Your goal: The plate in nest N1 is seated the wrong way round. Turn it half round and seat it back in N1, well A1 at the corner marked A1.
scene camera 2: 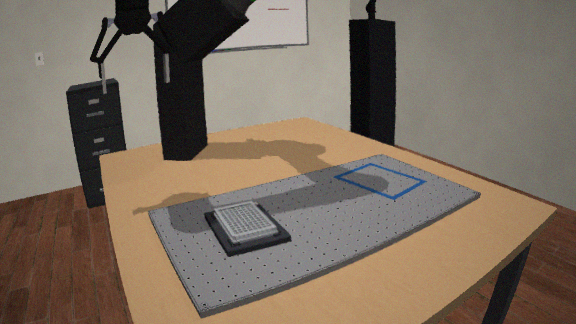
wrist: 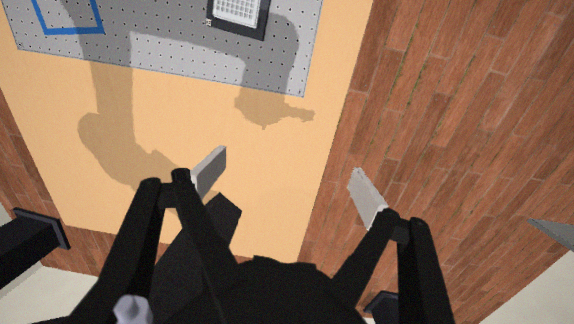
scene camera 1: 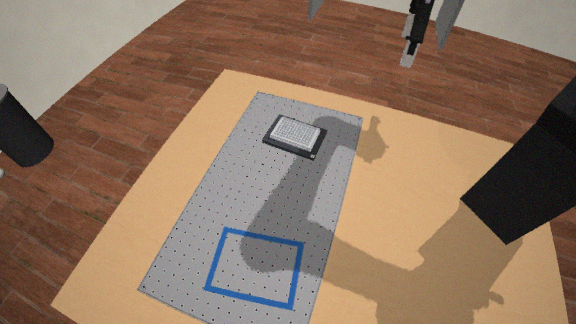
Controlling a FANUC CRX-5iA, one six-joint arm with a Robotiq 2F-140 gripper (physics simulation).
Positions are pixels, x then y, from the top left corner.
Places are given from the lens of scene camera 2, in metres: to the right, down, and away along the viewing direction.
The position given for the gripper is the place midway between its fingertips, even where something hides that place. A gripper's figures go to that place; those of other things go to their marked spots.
gripper (scene camera 2: 136, 87): -0.33, -0.16, 0.73
white well plate (scene camera 2: 243, 222): -0.08, 0.11, 0.67
